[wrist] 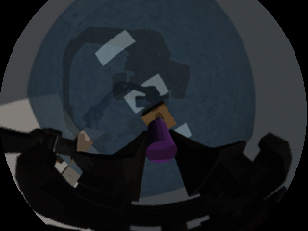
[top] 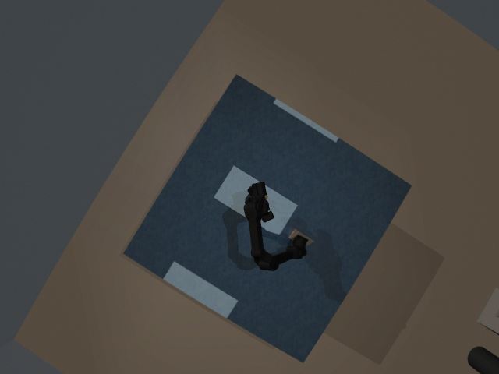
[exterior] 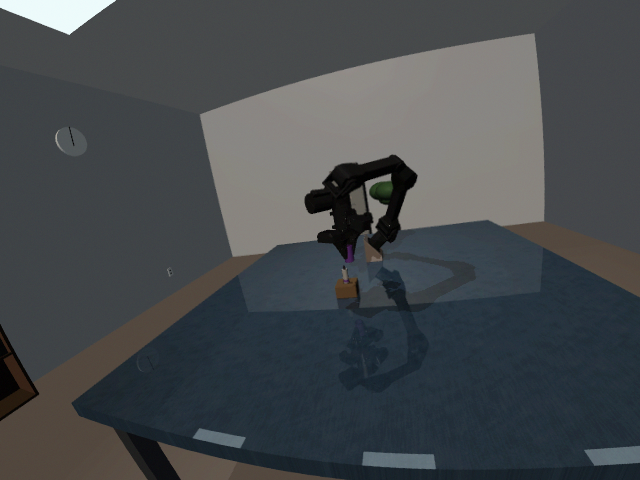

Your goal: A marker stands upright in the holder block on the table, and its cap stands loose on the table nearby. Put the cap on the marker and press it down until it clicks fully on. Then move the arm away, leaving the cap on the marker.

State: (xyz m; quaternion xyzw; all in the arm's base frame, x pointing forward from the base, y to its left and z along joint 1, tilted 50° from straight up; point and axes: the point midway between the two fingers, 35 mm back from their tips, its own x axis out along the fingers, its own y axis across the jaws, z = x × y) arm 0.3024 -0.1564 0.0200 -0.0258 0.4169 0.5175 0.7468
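The brown holder block lies 10 cm below my gripper tip and 2 cm to the right of it. Also, from my gripper tip: purple cap 1 cm above.
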